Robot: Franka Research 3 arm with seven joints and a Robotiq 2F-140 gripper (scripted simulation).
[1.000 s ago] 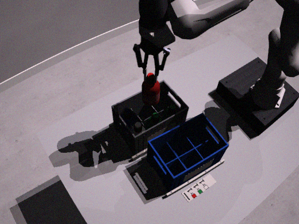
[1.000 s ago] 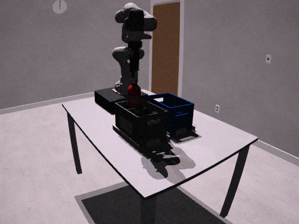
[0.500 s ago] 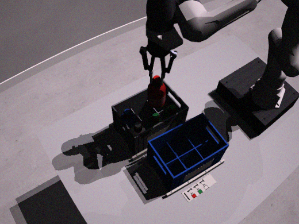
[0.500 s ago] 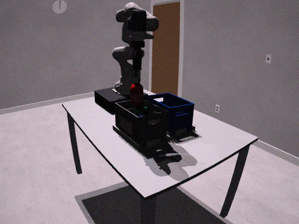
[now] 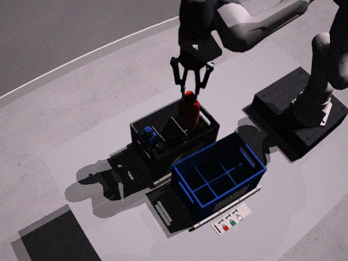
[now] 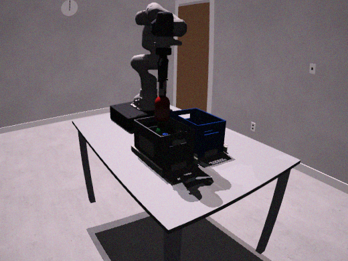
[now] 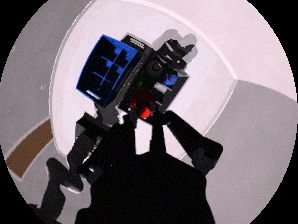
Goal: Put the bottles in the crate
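My gripper is now 8 cm above the red-label bottle. Also, from my hand: black crate: 3 cm ahead, 3 cm to the right, 26 cm below; white-labelled bottle: 13 cm ahead, 1 cm to the right, 26 cm below; blue-label bottle: 11 cm ahead, 8 cm to the right, 26 cm below.
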